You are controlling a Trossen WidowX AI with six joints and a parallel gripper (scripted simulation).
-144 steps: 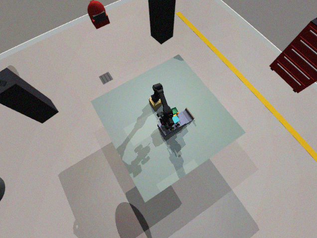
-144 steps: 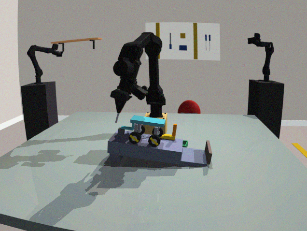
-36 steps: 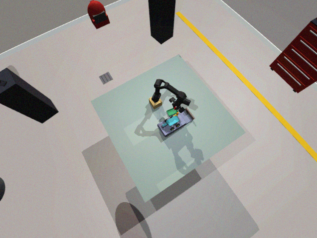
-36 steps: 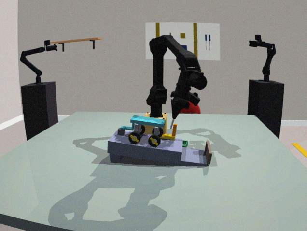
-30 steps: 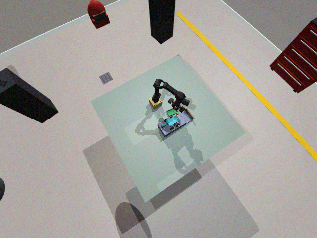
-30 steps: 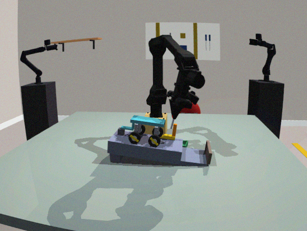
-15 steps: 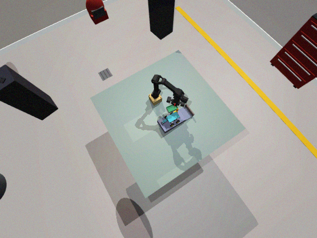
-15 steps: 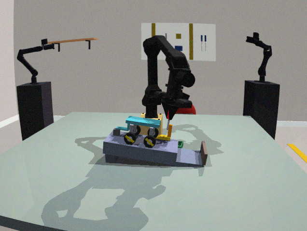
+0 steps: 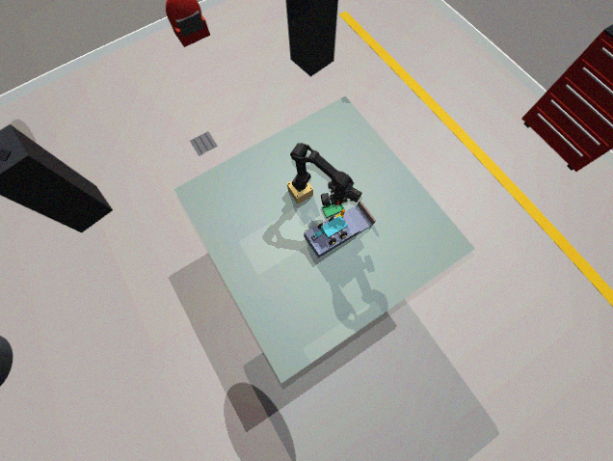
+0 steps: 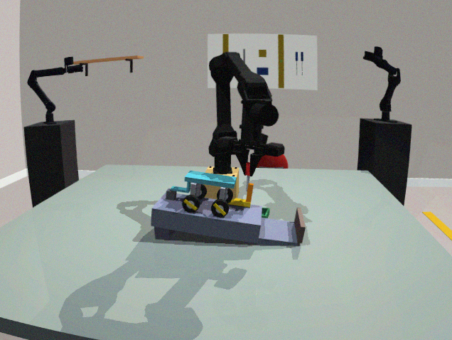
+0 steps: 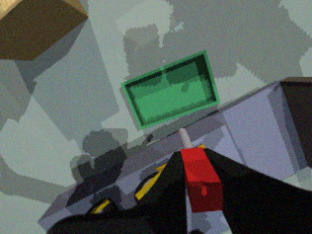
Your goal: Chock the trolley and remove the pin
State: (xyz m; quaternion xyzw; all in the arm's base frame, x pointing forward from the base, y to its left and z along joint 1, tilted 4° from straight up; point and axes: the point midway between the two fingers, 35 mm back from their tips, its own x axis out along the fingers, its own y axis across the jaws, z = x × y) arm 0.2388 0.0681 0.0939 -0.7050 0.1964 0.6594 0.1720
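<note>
My gripper tip is 5 cm short of the yellow chock, 5 cm above it and 2 cm to the left of it. The rest, counted from my gripper tip: red-headed stop pin (right at my gripper tip); purple ramp (11 cm to the right, 9 cm below, 9 cm ahead); trolley (11 cm to the right, 9 cm ahead, 2 cm below).
</note>
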